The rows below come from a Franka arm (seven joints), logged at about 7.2 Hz.
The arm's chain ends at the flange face. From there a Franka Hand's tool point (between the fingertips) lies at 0.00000 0.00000 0.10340 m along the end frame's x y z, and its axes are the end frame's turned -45 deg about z.
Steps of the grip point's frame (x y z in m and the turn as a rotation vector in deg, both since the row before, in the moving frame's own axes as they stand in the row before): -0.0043, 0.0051, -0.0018, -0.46, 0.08, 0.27; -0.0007, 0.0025, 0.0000, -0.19, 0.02, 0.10; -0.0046, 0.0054, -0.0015, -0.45, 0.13, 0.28; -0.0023, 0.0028, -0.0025, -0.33, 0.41, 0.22; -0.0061, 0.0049, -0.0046, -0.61, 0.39, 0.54; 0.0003, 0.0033, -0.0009, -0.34, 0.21, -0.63; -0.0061, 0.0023, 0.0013, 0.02, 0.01, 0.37; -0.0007, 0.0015, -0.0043, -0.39, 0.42, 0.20; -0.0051, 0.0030, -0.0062, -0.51, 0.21, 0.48
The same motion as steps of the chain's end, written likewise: -0.0001, 0.0062, -0.0018, -0.27, 0.38, 0.27; 0.0010, 0.0020, 0.0000, -0.12, 0.15, 0.10; -0.0002, 0.0067, -0.0015, -0.23, 0.41, 0.28; -0.0006, 0.0037, -0.0025, 0.06, 0.52, 0.22; -0.0021, 0.0075, -0.0046, -0.16, 0.71, 0.54; 0.0018, 0.0020, -0.0009, -0.09, 0.39, -0.63; -0.0027, 0.0060, 0.0013, 0.02, -0.01, 0.37; -0.0005, 0.0016, -0.0043, 0.02, 0.57, 0.20; -0.0024, 0.0053, -0.0062, -0.21, 0.51, 0.48
